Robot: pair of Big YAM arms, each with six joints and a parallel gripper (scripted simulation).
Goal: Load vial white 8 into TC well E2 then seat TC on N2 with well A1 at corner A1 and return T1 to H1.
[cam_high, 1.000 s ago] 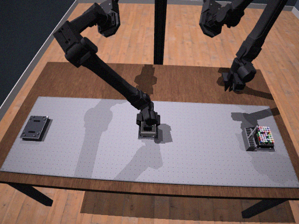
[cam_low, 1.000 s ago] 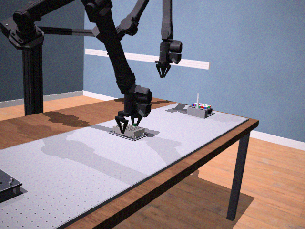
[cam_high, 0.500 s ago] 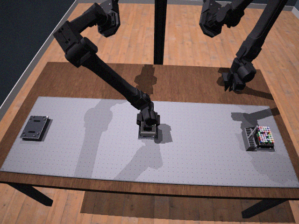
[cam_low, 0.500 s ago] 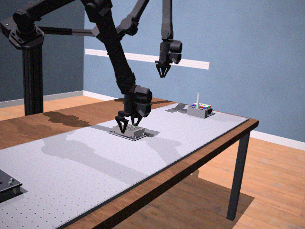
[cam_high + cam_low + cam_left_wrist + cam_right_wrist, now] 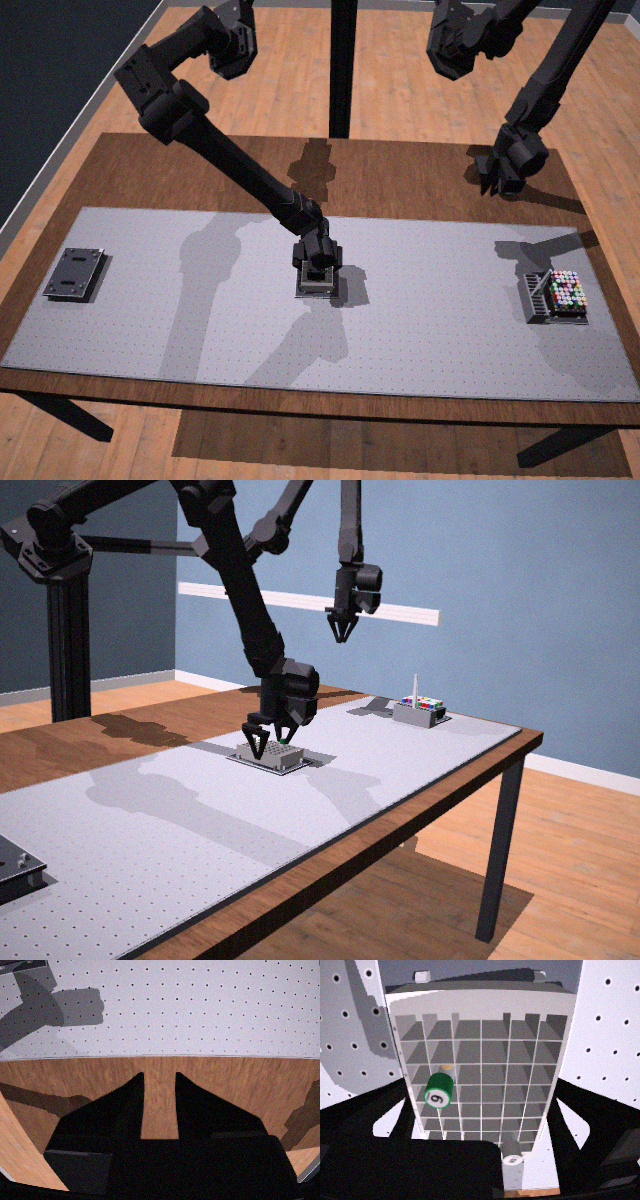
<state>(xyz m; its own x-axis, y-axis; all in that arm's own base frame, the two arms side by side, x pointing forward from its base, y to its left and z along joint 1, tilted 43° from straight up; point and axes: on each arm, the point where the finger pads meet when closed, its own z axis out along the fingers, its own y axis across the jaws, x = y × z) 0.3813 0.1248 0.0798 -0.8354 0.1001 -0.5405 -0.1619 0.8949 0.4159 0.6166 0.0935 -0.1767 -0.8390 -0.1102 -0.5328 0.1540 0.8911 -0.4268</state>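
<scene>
My right hand is right at the tube carrier TC. The rest, counted from my right hand: forceps holder H1: 580 mm to the left, 100 mm ahead, 10 mm below.
</scene>
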